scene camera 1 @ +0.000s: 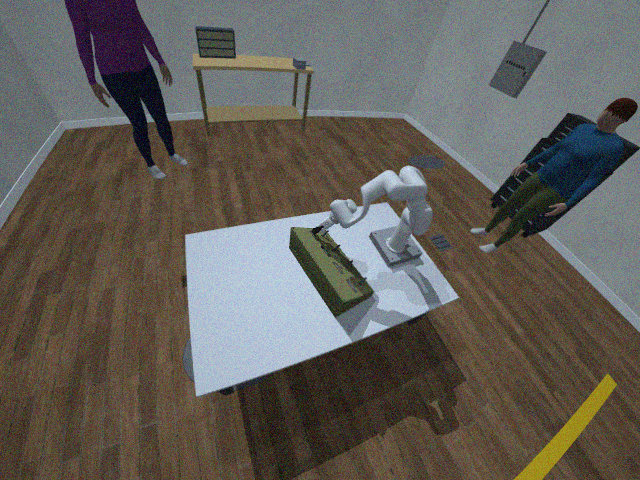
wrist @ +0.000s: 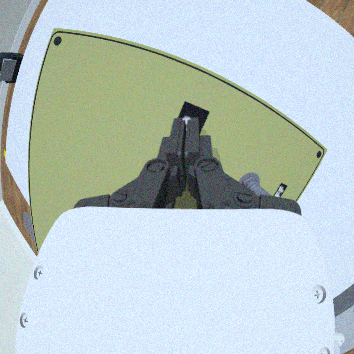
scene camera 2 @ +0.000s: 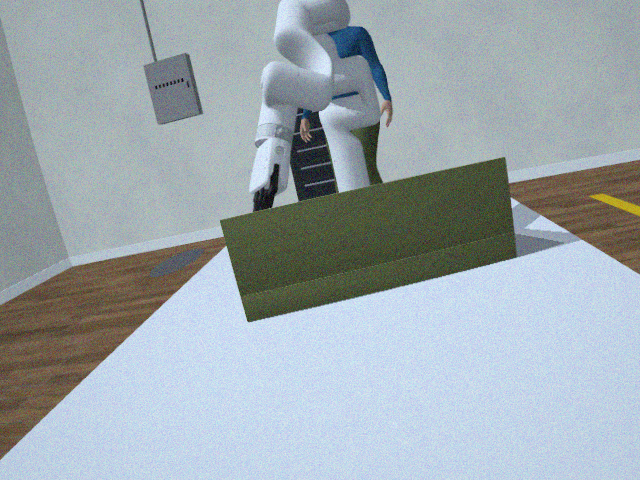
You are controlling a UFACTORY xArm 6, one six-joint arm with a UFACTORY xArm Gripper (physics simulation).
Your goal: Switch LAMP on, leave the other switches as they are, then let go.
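Frame: origin at the arm's base, x ahead, y left, z up, level; centimetres.
Seen in the pictures: gripper, fingertip midpoint: (scene camera 1: 313,232) (wrist: 187,135); arm's base, origin of the base link: (scene camera 1: 395,245).
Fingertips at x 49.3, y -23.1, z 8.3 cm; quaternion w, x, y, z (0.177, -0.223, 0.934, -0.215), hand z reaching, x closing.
Offsets run from my fingertips to a thing's top centre. "spot": to the spot under its first point. Level surfaces: height alone.
The olive green switch box (scene camera 1: 323,276) (scene camera 2: 372,222) (wrist: 110,100) stands on the white table. In the wrist view my gripper (wrist: 187,135) is shut and empty, its fingertips over a black name label {dx +0.4, dy +2.0, dz -0.5 cm} (wrist: 199,111) whose letters are mostly hidden. A grey switch lever {dx -7.8, dy +1.5, dz -0.6 cm} (wrist: 251,182) shows right of the fingers, partly covered, beside a small black position label {spot: dx -9.7, dy +0.8, dz -6.1 cm} (wrist: 281,190). I cannot read which switch this is, so LAMP's state is unclear. In the scene views the gripper (scene camera 1: 316,230) (scene camera 2: 262,204) is at the box's far end, low by its top edge; its tips are partly hidden in the second scene view.
More switch levers stand along the box's robot-side edge, such as one lever {dx -9.3, dy +25.4, dz -0.6 cm} (scene camera 1: 351,262) and another lever {dx -10.0, dy +37.4, dz -0.6 cm} (scene camera 1: 364,279). The arm's base plate (scene camera 1: 381,249) is on the white table {dz -13.7 cm} (scene camera 1: 242,289) beside the box. Two people stand beyond the table; a wooden bench (scene camera 1: 253,63) is at the back wall.
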